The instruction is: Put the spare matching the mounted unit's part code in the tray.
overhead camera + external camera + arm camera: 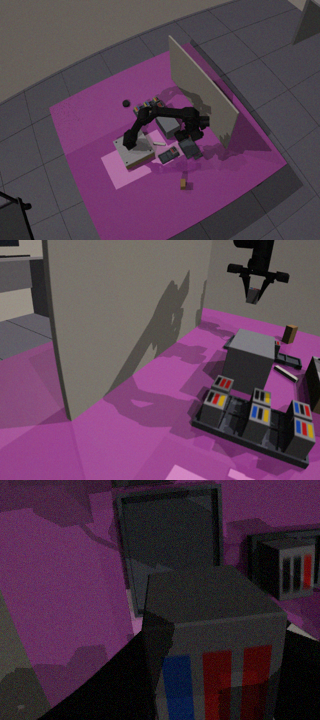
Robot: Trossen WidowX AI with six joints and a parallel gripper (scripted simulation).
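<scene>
My gripper tip is now 16 cm above the dark tray. From my gripper tip the other things lie so: grey mounted unit (2 cm behind, 22 cm to the left, 12 cm below); grey bar (14 cm behind, 14 cm to the left, 16 cm below); rack (14 cm behind, 4 cm to the left, 16 cm below).
</scene>
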